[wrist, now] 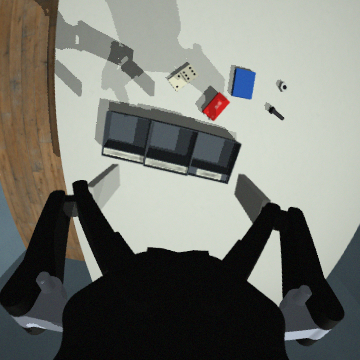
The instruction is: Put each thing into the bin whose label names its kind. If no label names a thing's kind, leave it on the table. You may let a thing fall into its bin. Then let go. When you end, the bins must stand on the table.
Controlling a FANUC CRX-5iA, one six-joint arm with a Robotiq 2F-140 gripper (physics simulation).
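Places are measured from the arm's base along level axes (x ahead, y left, z up), in millimetres.
Where they show: gripper, between the fingertips: (178, 179).
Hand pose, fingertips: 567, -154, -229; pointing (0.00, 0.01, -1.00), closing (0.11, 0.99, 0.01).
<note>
After its pixels a point has its place, as x, y, z.
A row of three joined dark bins stands on the table, with a left bin (123, 154) {562, -255, -352}, a middle bin (166, 166) {587, -175, -345} and a right bin (209, 174) {608, -93, -352}. Each has a pale label strip along its near side; the wording is too small to read. Beyond the bins lie a cream domino-like piece with black dots (183, 76) {425, -139, -373}, a red block (216, 106) {481, -81, -362}, a blue block (243, 84) {438, -28, -370}, a small metal nut (283, 86) {434, 58, -371} and a dark bolt (276, 113) {489, 46, -371}. My gripper (178, 179) {567, -154, -229} is open and empty, high above the table, its fingers to either side of the bins' near side in view.
The pale table top (300, 165) {602, 133, -380} carries the bins and the loose things. A brown wooden surface (25, 125) runs along the left side. Shadows of the arm and gripper fall across the upper left of the table, reaching close to the domino-like piece.
</note>
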